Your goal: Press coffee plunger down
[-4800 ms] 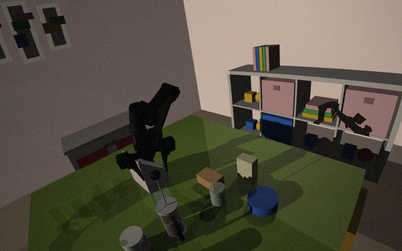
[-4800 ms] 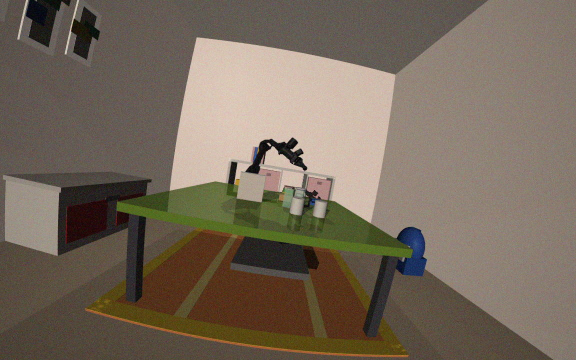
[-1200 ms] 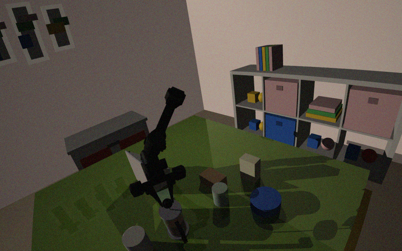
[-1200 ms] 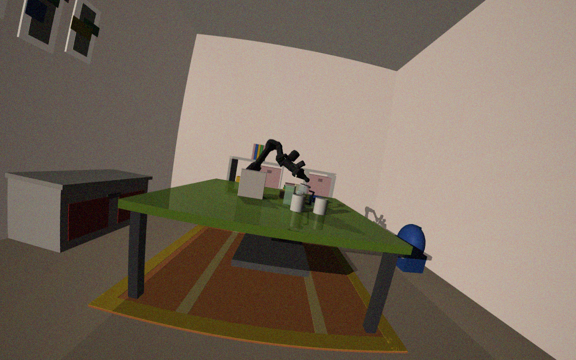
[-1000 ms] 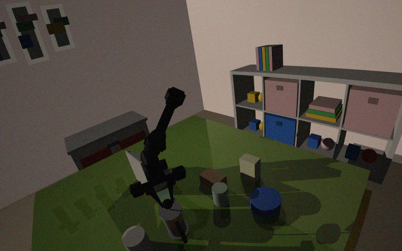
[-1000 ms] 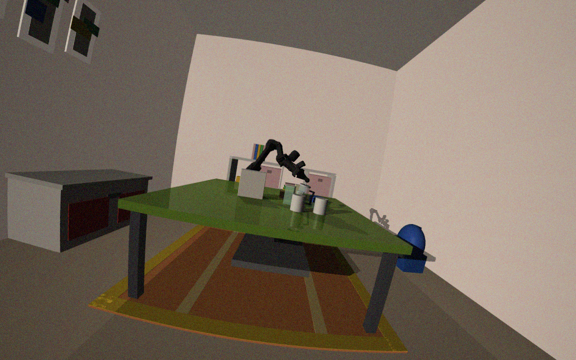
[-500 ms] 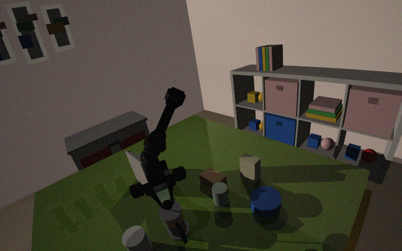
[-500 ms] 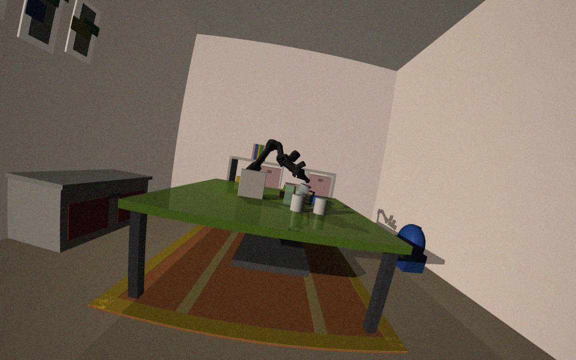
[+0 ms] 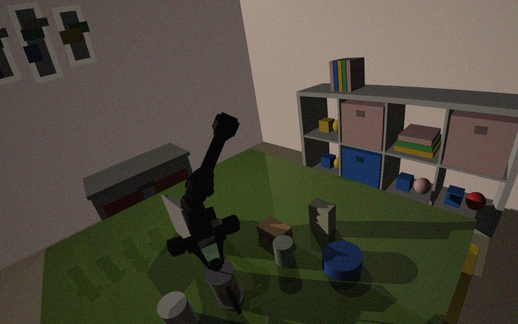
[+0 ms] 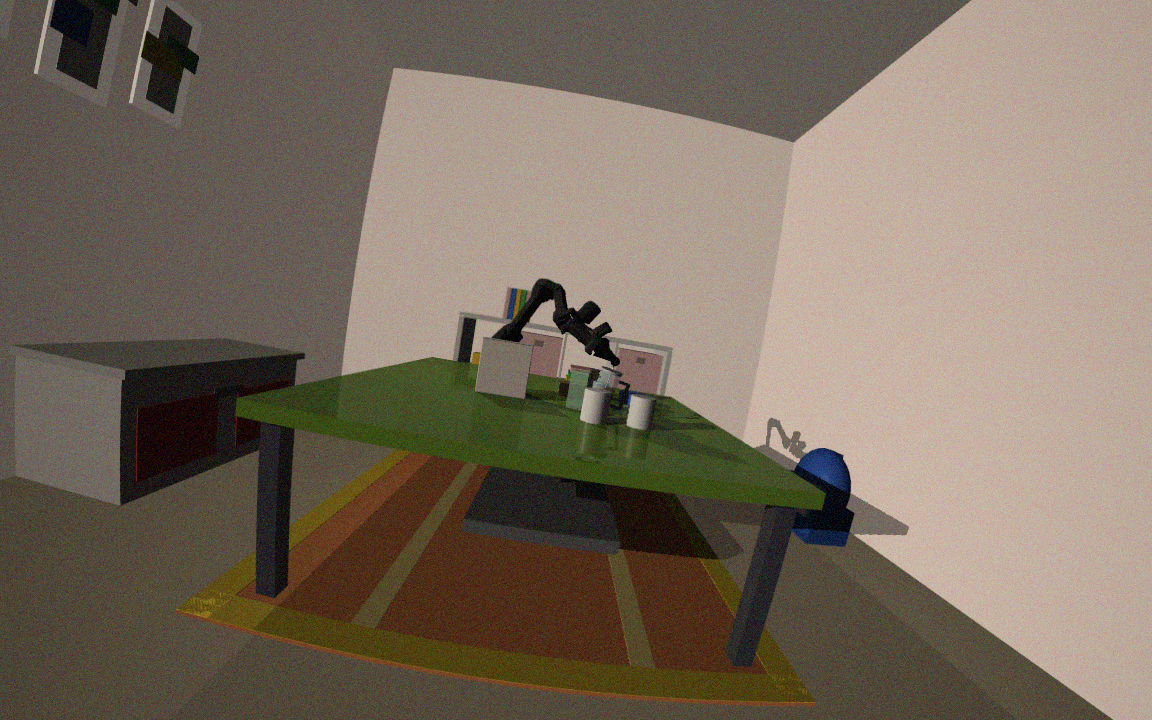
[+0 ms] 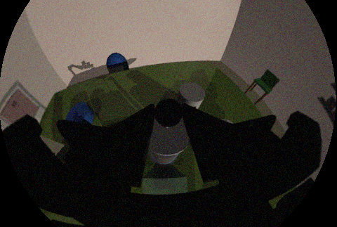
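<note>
The coffee press is 9 cm below my gripper tip and 1 cm to the left of it. The rest, counted from my gripper tip: brown box 28 cm to the left, 16 cm below, 12 cm behind; blue round tin 32 cm to the left, 16 cm below, 14 cm ahead; beige block 42 cm to the left, 13 cm below, 1 cm behind.
</note>
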